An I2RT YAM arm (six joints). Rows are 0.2 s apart.
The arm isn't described. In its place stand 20 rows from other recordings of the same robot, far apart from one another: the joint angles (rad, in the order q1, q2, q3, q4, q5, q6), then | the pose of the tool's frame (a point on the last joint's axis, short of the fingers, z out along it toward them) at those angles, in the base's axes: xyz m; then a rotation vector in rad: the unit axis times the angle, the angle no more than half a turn.
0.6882 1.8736 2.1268 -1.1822 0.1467 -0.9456 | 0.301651 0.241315 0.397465 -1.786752 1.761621 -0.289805
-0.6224 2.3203 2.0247 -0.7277 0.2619 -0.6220 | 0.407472 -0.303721 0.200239 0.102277 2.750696 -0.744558
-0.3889 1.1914 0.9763 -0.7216 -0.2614 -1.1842 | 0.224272 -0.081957 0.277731 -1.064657 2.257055 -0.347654
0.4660 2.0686 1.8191 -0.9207 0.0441 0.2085 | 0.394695 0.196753 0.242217 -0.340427 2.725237 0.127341
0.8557 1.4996 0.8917 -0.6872 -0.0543 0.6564 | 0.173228 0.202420 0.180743 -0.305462 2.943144 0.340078
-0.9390 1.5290 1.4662 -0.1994 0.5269 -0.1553 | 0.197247 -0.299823 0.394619 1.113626 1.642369 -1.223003
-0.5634 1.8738 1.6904 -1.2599 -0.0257 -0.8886 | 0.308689 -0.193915 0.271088 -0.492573 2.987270 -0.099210
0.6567 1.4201 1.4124 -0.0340 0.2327 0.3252 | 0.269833 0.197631 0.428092 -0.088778 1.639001 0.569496
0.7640 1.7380 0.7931 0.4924 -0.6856 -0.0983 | 0.235272 0.256629 0.166011 -1.266199 1.662587 1.104981
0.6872 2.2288 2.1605 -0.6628 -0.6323 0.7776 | 0.378140 0.337535 0.296938 -0.258593 2.582520 1.391245
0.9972 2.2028 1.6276 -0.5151 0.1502 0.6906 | 0.256620 0.387395 0.146739 -0.361750 2.665939 0.357911
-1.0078 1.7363 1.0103 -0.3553 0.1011 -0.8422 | 0.177356 -0.287745 0.159544 0.271936 2.840773 -0.656051
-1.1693 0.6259 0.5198 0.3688 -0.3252 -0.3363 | 0.073019 -0.142884 0.329854 0.286152 1.371518 -1.057814
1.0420 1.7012 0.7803 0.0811 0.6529 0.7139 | 0.179419 0.264200 0.140364 -0.077740 2.207490 0.171313
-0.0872 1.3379 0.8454 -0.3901 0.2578 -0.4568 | 0.270361 -0.032746 0.223655 -0.343970 2.469735 -0.550806
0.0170 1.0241 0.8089 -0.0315 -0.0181 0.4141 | 0.241145 0.004745 0.318557 0.348154 1.795792 0.321096
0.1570 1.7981 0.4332 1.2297 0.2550 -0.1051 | 0.293539 0.037377 0.128535 -0.033372 1.704472 -0.178733
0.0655 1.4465 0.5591 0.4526 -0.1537 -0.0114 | 0.286544 0.024258 0.177380 -0.175321 1.997430 0.188720
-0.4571 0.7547 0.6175 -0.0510 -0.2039 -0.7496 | 0.169659 -0.075412 0.299920 -0.413396 1.759955 -0.694078
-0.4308 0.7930 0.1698 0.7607 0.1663 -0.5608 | 0.158174 -0.079180 0.222277 0.045649 1.502221 -0.926680
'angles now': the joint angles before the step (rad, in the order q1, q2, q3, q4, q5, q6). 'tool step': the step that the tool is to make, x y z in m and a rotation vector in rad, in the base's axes. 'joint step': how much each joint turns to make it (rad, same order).
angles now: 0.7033, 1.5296, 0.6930, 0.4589, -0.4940, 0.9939
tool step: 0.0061, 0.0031, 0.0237, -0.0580, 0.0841, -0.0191
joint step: -0.0040, -0.0324, 0.1196, -0.2456, 0.0097, 0.0173
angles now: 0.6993, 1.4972, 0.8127, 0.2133, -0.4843, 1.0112
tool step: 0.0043, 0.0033, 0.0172, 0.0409, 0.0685, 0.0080
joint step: -0.0051, -0.0052, 0.0649, -0.0623, -0.0456, 0.0702
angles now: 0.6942, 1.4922, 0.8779, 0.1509, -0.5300, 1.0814
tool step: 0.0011, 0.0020, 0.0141, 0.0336, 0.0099, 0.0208
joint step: -0.0005, -0.0104, 0.0387, -0.0233, -0.0332, 0.0230
